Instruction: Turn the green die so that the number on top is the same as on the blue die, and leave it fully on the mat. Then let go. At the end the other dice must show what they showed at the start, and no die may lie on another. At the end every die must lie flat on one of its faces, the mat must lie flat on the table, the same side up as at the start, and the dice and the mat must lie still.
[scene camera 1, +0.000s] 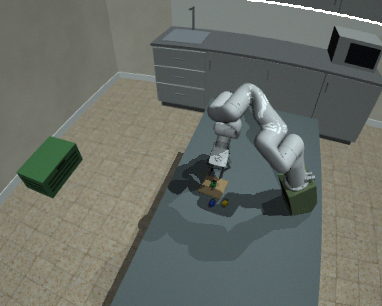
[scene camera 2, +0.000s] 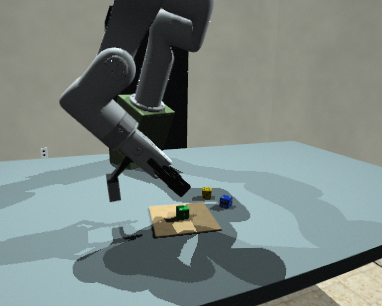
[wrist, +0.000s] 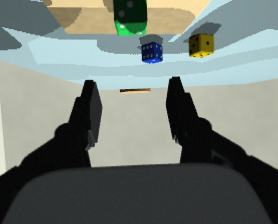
Labels:
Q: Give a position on a tan mat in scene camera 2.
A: At 165, 222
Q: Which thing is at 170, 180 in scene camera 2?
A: My gripper.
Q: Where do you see my gripper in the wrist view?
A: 133, 92

